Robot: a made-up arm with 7 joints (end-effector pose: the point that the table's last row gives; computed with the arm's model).
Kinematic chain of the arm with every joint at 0, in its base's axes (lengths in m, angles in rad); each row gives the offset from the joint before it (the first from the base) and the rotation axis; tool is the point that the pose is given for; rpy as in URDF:
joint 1: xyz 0 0 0.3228 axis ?
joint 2: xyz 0 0 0 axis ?
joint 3: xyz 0 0 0.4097 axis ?
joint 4: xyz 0.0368 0 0 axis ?
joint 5: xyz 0.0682 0 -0.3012 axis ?
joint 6: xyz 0 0 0 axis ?
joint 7: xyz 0.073 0 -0.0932 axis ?
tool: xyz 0 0 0 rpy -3.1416 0 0
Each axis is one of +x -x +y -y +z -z.
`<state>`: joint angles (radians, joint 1 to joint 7).
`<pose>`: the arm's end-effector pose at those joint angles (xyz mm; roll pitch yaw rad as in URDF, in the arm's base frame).
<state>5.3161 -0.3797 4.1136 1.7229 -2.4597 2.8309 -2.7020</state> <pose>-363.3 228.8 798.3 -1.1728 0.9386 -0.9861</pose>
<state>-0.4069 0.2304 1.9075 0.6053 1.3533 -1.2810 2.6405</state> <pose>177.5 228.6 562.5 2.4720 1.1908 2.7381</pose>
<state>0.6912 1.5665 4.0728 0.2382 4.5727 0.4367 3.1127</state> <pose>126.4 -121.8 419.7 -0.7301 -0.8459 1.5281</pose>
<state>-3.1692 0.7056 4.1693 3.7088 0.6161 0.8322 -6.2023</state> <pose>-579.8 -176.5 797.7 1.0394 -0.2484 -1.8644</pose>
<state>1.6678 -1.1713 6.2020 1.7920 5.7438 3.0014 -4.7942</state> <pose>94.9 -313.3 726.8 3.0874 -0.0230 -0.3829</pose>
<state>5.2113 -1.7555 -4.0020 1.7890 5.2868 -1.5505 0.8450</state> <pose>-141.0 523.6 6.7 -2.7910 -0.7900 2.5702</pose>
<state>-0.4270 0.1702 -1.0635 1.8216 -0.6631 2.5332 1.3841</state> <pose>23.7 -336.2 757.3 2.2984 -0.6672 -3.0248</pose>
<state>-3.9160 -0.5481 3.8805 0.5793 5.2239 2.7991 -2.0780</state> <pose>242.0 -154.4 410.4 -0.6446 -0.3716 2.0981</pose>
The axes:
joint 1: +z
joint 2: +y
joint 3: +z
joint 4: -y
joint 5: -z
joint 6: +y
joint 7: -z

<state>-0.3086 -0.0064 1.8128 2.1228 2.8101 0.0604 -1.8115</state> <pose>42.9 372.7 945.0 -0.8734 -0.4767 -0.4054</pose>
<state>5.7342 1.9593 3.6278 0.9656 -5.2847 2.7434 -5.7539</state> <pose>178.9 -333.3 378.4 3.0168 0.0054 2.8461</pose>
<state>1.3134 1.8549 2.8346 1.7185 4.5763 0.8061 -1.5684</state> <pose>17.9 652.5 569.2 1.1840 -0.3799 -2.0149</pose>
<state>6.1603 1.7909 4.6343 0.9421 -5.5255 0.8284 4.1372</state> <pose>155.3 -428.8 295.5 3.1120 1.2726 0.1334</pose>
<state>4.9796 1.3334 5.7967 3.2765 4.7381 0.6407 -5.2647</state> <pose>246.5 -736.6 588.5 0.8000 -0.6876 0.2065</pose>
